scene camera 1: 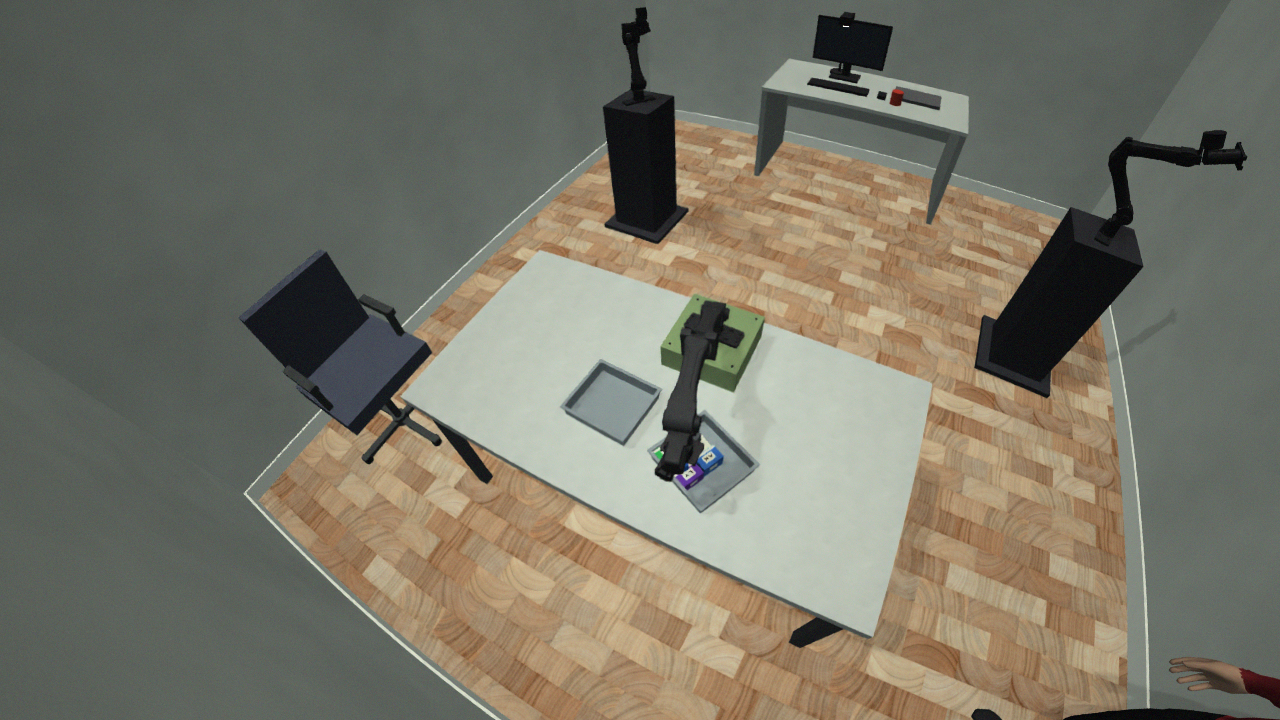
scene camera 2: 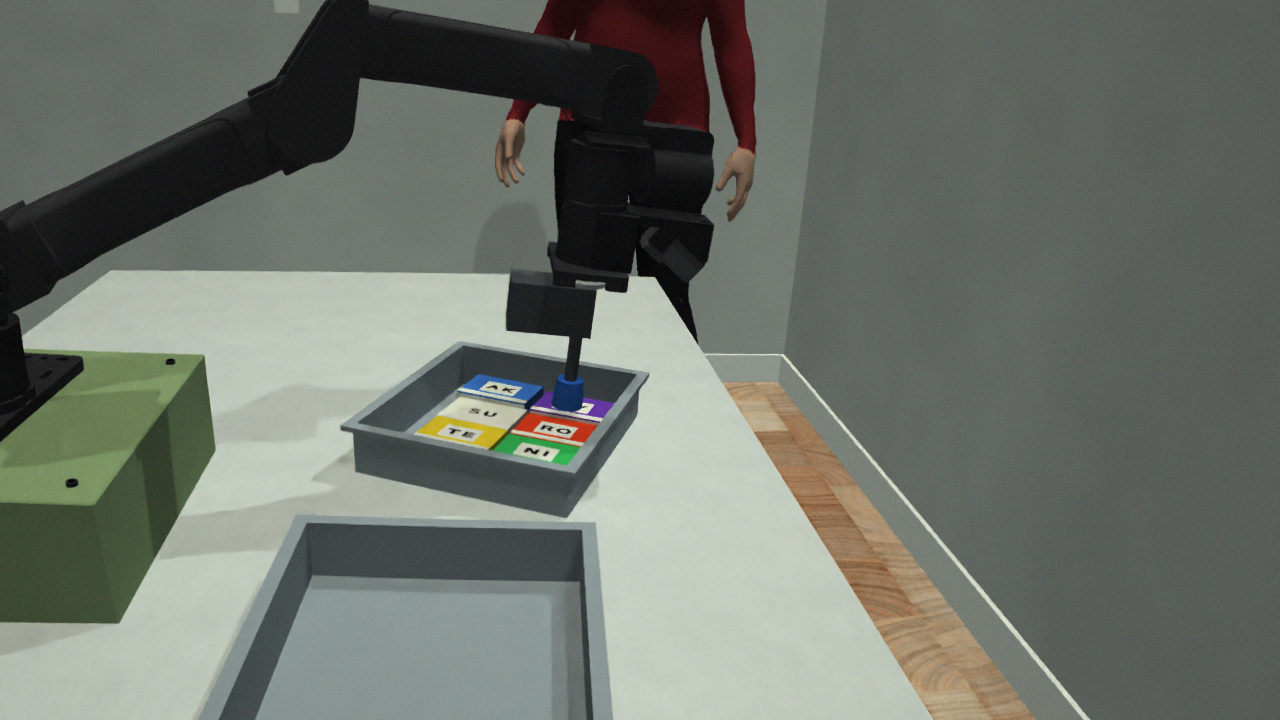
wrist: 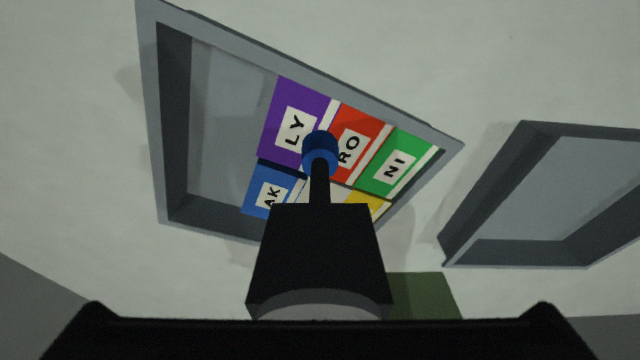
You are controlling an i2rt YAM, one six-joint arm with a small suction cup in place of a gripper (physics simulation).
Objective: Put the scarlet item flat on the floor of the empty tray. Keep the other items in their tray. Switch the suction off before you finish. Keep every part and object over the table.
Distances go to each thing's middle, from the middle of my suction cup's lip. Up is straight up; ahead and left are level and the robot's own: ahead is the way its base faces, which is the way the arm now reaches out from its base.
Scene:
The scarlet box [scene camera 2: 536,426] lies 40 mm below my suction cup, 30 mm to the right of it and 10 mm behind it. The rest, counted from my suction cup: blue box [wrist: 271,182] 70 mm behind, 50 mm to the left, 40 mm below; yellow box [scene camera 2: 442,428] 100 mm behind, 40 mm to the right, 40 mm below.

